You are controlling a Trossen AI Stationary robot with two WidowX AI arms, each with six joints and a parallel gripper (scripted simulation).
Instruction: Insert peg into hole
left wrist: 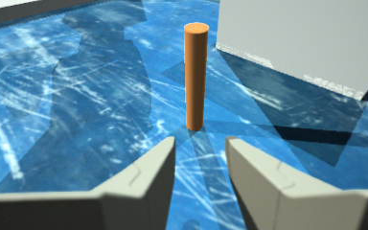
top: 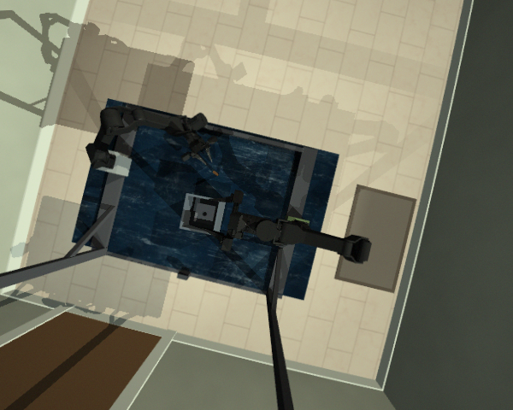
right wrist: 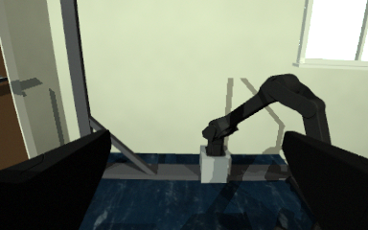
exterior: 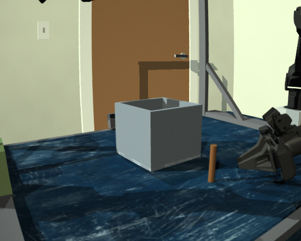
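Now: the orange peg 390 mm below my right hand, 160 mm ahead of it and 130 mm to the left of it. The rest, counted from my right hand: grey plate (380 mm below, 110 mm to the left, 40 mm behind).
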